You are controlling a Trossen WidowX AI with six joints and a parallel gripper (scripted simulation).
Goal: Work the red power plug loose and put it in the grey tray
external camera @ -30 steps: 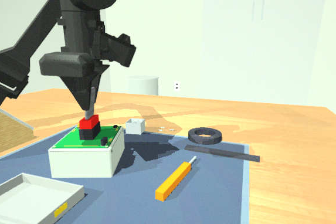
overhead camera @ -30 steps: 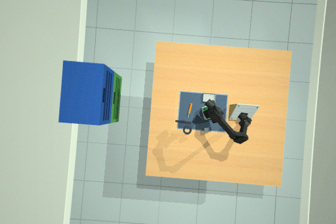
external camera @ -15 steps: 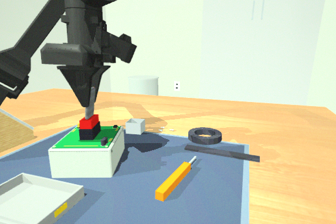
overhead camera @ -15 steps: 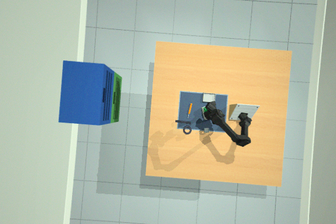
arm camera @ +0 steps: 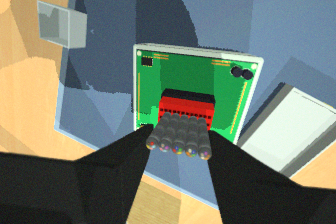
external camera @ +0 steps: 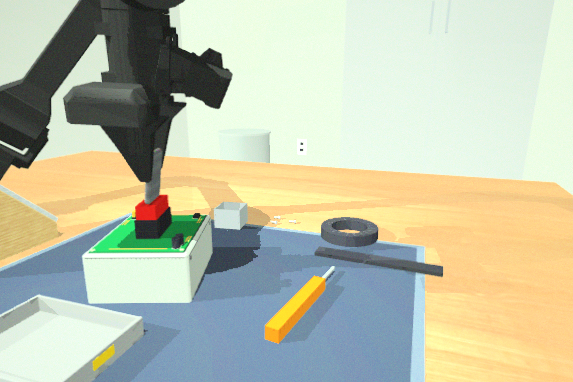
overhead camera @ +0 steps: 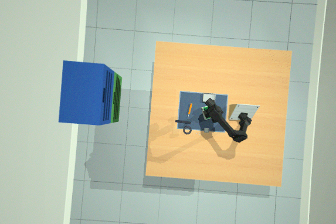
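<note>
Right now my gripper tip is 30 mm above the red power plug. From my gripper tip the other things lie so: blue mat 110 mm below, 50 mm ahead; dark flat bar 220 mm ahead, 130 mm to the left, 110 mm below.
</note>
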